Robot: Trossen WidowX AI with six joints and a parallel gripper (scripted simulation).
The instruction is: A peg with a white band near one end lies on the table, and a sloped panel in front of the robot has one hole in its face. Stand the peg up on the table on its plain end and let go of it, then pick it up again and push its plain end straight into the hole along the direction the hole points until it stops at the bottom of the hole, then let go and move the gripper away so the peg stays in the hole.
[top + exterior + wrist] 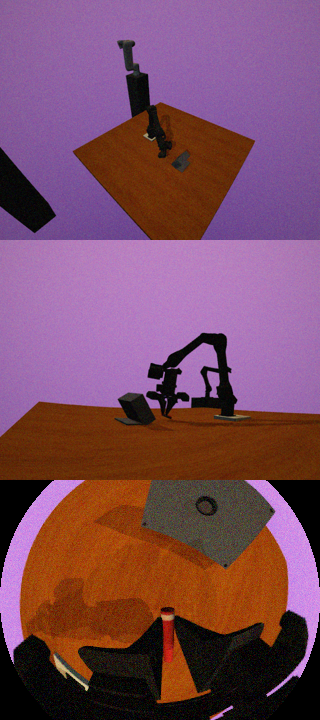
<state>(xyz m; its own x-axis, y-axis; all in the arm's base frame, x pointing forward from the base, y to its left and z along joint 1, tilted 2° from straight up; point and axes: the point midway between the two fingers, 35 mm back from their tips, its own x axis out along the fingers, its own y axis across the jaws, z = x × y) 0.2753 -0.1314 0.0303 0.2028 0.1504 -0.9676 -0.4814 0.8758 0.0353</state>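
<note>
Right now my gripper tip is 150 mm short of the sloped grey panel, 10 mm to the right of it and 30 mm below it. The rest, counted from my gripper tip: red peg 10 mm behind.
</note>
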